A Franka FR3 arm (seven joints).
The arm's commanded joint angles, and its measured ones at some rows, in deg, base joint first. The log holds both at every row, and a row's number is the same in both.
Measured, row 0:
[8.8 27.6 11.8 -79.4 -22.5 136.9 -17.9]
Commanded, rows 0 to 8:
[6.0 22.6 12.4 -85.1 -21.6 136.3 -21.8]
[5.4 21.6 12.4 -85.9 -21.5 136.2 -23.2]
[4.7 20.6 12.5 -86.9 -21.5 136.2 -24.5]
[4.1 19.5 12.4 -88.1 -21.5 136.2 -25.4]
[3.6 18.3 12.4 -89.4 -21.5 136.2 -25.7]
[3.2 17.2 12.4 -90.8 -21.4 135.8 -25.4]
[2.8 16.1 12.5 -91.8 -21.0 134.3 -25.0]
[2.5 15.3 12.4 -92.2 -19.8 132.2 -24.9]
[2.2 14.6 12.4 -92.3 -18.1 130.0 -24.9]
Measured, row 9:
[3.9 19.4 11.7 -87.7 -22.1 134.1 -23.5]
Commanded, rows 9 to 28:
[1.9 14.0 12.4 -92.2 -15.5 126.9 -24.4]
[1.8 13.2 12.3 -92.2 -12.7 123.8 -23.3]
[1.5 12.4 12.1 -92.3 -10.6 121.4 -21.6]
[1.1 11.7 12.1 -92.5 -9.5 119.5 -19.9]
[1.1 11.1 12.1 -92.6 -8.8 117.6 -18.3]
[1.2 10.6 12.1 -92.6 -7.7 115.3 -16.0]
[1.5 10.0 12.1 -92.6 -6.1 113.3 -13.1]
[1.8 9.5 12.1 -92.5 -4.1 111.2 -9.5]
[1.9 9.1 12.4 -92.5 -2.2 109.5 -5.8]
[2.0 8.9 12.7 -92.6 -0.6 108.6 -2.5]
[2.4 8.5 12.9 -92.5 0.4 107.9 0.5]
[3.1 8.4 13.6 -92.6 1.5 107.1 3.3]
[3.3 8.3 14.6 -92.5 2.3 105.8 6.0]
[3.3 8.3 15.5 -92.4 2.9 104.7 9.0]
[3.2 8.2 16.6 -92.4 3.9 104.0 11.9]
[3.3 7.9 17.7 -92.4 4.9 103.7 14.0]
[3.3 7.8 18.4 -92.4 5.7 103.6 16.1]
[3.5 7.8 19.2 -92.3 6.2 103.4 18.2]
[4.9 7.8 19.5 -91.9 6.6 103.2 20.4]
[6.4 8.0 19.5 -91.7 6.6 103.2 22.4]
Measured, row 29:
[4.2 9.3 18.9 -90.7 4.6 103.6 16.6]
